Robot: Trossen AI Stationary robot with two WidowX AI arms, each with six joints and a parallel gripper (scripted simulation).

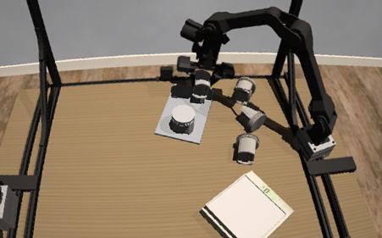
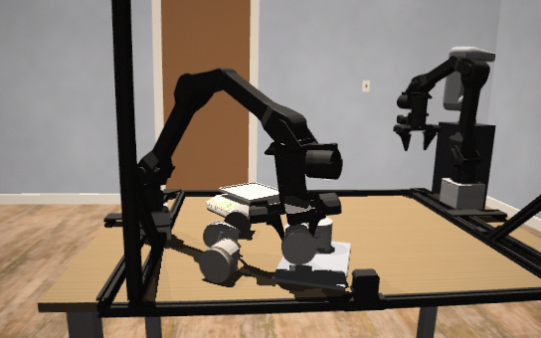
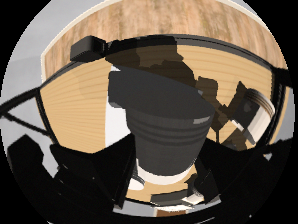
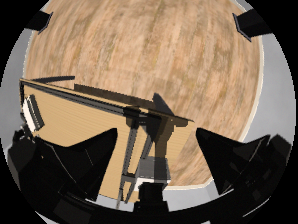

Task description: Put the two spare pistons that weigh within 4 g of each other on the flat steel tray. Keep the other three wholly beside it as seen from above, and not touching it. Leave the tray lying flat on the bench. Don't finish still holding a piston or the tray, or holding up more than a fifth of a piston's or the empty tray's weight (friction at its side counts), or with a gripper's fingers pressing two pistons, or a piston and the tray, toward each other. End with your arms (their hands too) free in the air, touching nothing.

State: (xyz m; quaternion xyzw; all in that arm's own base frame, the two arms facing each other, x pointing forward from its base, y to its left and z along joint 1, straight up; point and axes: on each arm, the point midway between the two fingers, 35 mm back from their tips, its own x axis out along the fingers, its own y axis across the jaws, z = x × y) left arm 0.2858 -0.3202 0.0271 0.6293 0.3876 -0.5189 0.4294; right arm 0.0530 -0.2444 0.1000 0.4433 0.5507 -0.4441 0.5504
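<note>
The flat steel tray lies 50 mm ahead of my left hand, 70 mm to the right of it and 100 mm below it.
</note>
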